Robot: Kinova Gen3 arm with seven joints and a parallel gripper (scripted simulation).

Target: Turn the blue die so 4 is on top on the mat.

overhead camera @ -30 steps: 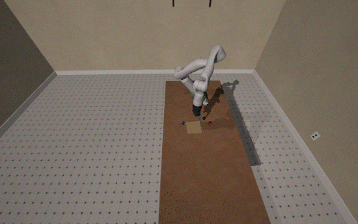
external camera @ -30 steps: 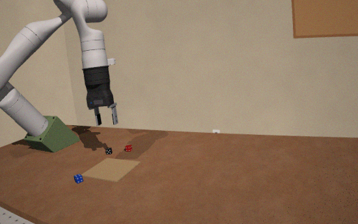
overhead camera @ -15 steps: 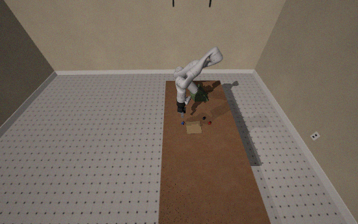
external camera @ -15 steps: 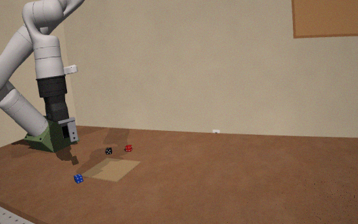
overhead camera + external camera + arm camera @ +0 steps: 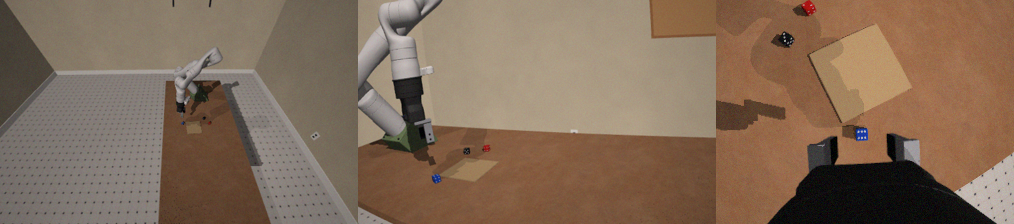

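Right now the blue die is 140 mm below my hand. From my hand the other things lie so: red die: 50 mm ahead, 260 mm to the left, 140 mm below; then tan mat: 60 mm ahead, 100 mm to the left, 150 mm below; then black die: 20 mm behind, 220 mm to the left, 140 mm below.
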